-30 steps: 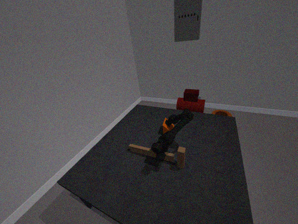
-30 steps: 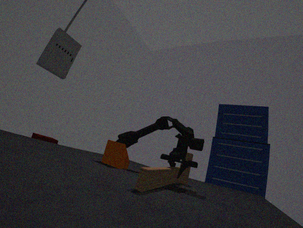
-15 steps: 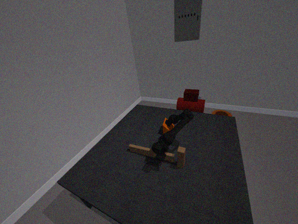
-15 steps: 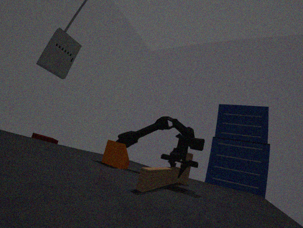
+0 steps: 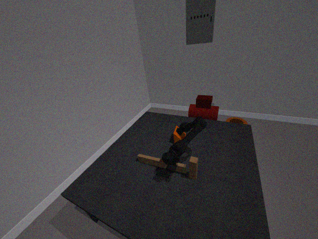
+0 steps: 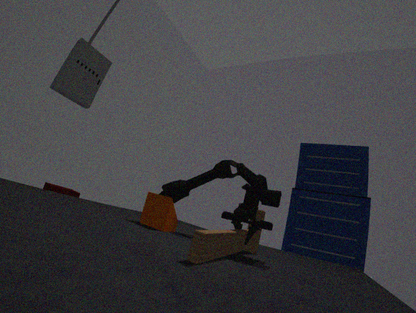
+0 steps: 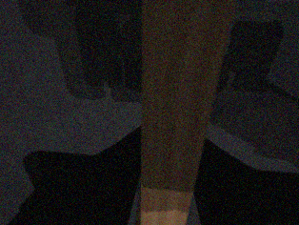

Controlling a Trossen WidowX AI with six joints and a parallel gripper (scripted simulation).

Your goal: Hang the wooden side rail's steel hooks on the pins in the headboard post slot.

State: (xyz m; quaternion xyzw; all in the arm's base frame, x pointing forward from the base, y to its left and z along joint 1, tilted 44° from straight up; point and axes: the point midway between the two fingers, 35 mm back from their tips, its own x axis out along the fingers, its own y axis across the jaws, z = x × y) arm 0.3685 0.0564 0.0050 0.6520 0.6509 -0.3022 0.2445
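Now: the headboard post 1 cm ahead of my gripper tip, 14 cm to the left of it and 4 cm above it.
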